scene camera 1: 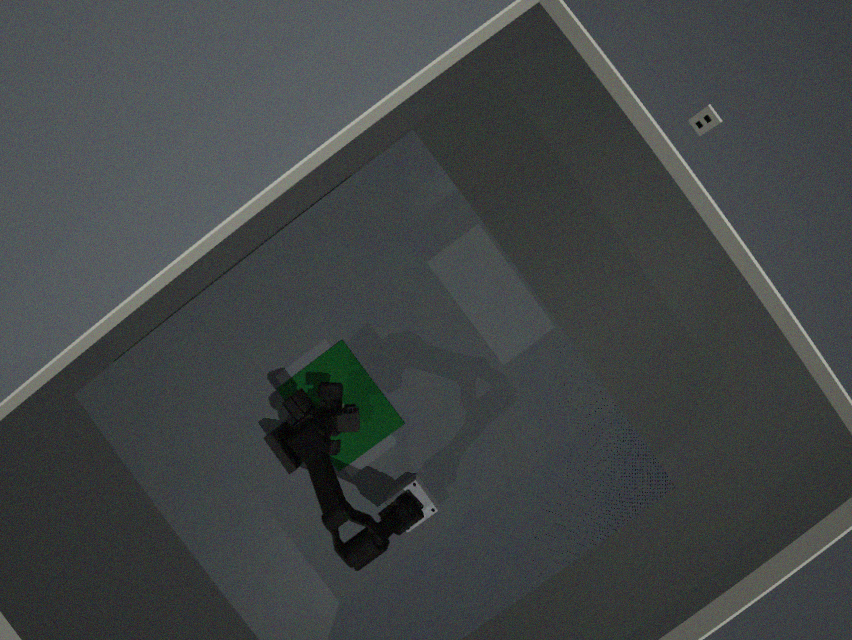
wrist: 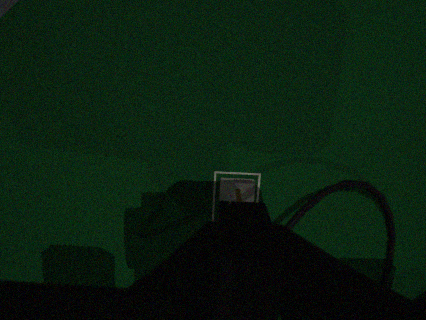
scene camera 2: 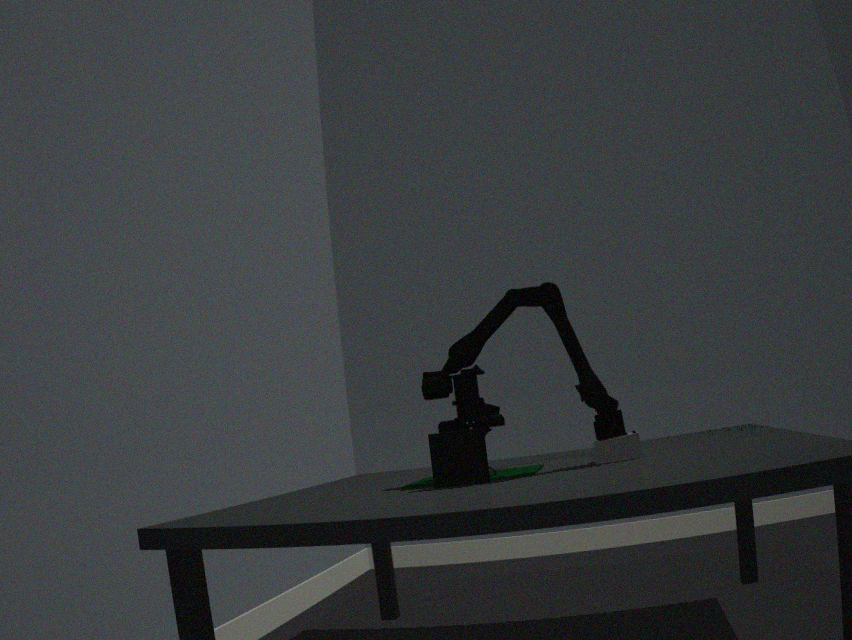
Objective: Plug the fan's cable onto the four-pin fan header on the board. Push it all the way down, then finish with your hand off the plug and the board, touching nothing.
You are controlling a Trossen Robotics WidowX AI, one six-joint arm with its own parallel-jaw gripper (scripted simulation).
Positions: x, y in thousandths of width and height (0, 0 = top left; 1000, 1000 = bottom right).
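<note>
Visible to me: my gripper (scene camera 1: 395, 641), a black fan (scene camera 1: 327, 688) and a green board (scene camera 1: 444, 655). The fan (scene camera 2: 538, 716) is visible too. Also visible are my gripper (wrist: 572, 733) and the board (wrist: 283, 377).
</note>
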